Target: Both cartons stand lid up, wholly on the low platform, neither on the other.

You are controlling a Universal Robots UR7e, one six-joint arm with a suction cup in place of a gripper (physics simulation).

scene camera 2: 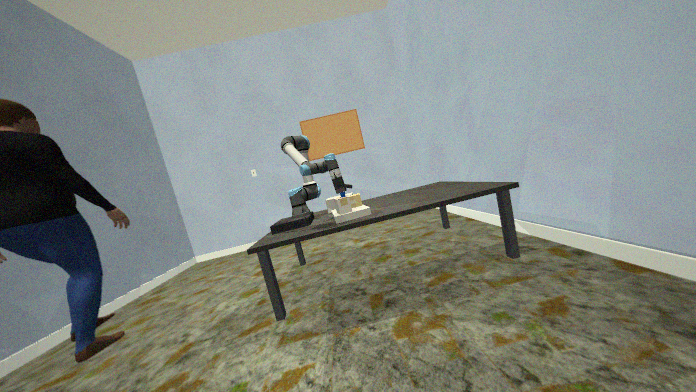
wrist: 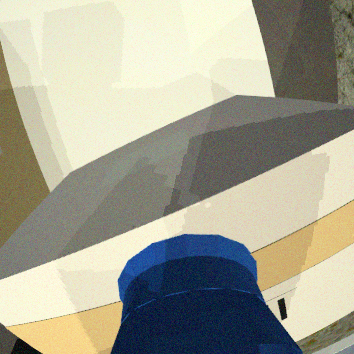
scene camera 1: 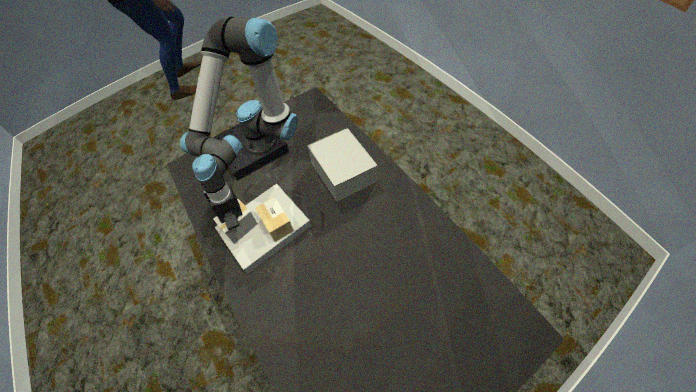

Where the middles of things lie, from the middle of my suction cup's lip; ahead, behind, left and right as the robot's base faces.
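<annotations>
Counted from my suction cup, the low white platform (scene camera 1: 257,245) is 80 mm to the left and 140 mm below. There's also a white box (scene camera 1: 345,167), which is 120 mm behind my suction cup, 500 mm to the left of it and 100 mm below it. Going by their middles, the low white platform is the nearest to my suction cup of the things named here.
</annotations>
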